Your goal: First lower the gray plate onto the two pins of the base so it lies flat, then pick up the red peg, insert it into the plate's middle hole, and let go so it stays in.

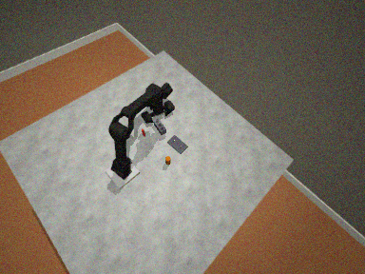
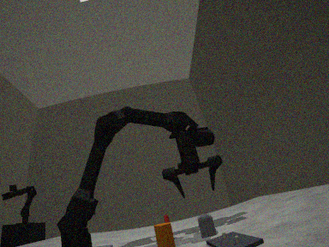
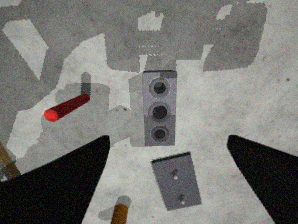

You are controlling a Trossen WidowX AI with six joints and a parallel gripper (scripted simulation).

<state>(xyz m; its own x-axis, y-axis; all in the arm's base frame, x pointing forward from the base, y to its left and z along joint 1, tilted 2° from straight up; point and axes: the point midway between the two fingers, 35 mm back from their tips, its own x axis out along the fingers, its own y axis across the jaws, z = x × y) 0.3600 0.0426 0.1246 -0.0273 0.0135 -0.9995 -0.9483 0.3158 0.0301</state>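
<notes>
My gripper tip is now 8 cm above the gray plate. The rest, counted from my gripper tip: red peg: 11 cm behind, 4 cm to the left, 8 cm below; small orange block: 15 cm behind, 20 cm to the right, 8 cm below; dark flat base: 1 cm behind, 16 cm to the right, 11 cm below.
</notes>
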